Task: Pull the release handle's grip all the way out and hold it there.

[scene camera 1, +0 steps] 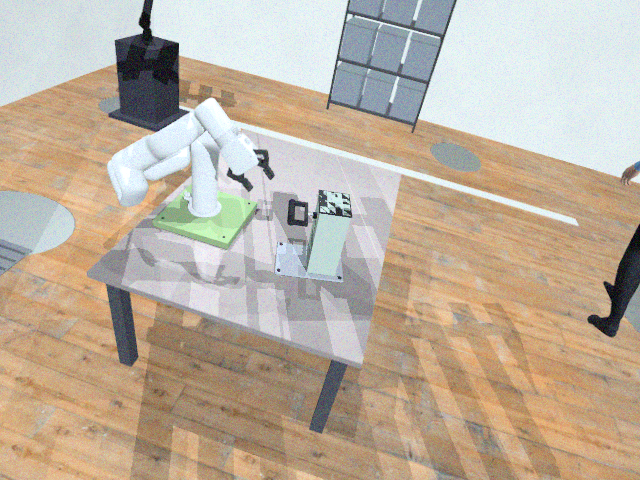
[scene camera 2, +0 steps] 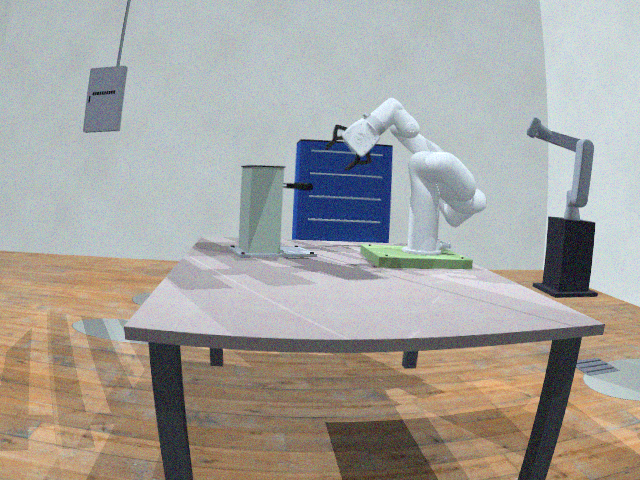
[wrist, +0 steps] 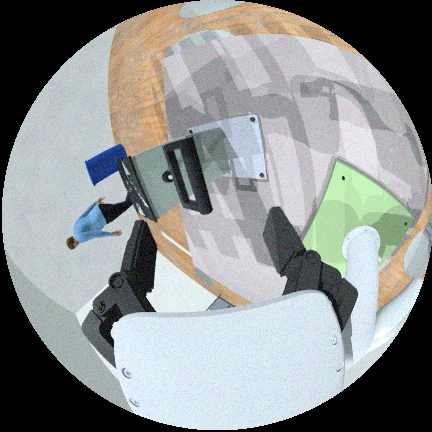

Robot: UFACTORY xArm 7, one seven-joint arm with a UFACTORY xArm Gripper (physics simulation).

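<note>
The release handle's grip, a black rectangular loop (scene camera 1: 291, 212) (scene camera 2: 302, 186) (wrist: 198, 172), sticks out on a short stem from the upper side of a pale green column (scene camera 1: 328, 242) (scene camera 2: 261, 211) (wrist: 155, 175). The column stands upright on a light metal base plate (scene camera 1: 289, 263) (scene camera 2: 299, 252) (wrist: 245, 145). My gripper (scene camera 1: 260, 181) (scene camera 2: 338, 157) (wrist: 208, 227) is open and empty, tilted, above the grip's height and apart from it, on the arm's side of the column. In the wrist view the grip lies beyond the fingertips, between their directions. How far the stem is out is hard to tell.
The grey table (scene camera 1: 320, 330) (scene camera 2: 361, 310) carries the column and the arm's green mounting plate (scene camera 1: 227, 232) (scene camera 2: 439, 262) (wrist: 325, 220). A blue cabinet (scene camera 2: 341, 209) (wrist: 106, 164), a shelf rack (scene camera 1: 427, 81), a black pedestal (scene camera 1: 147, 87) (scene camera 2: 568, 258) and a person (wrist: 90, 222) stand away from the table.
</note>
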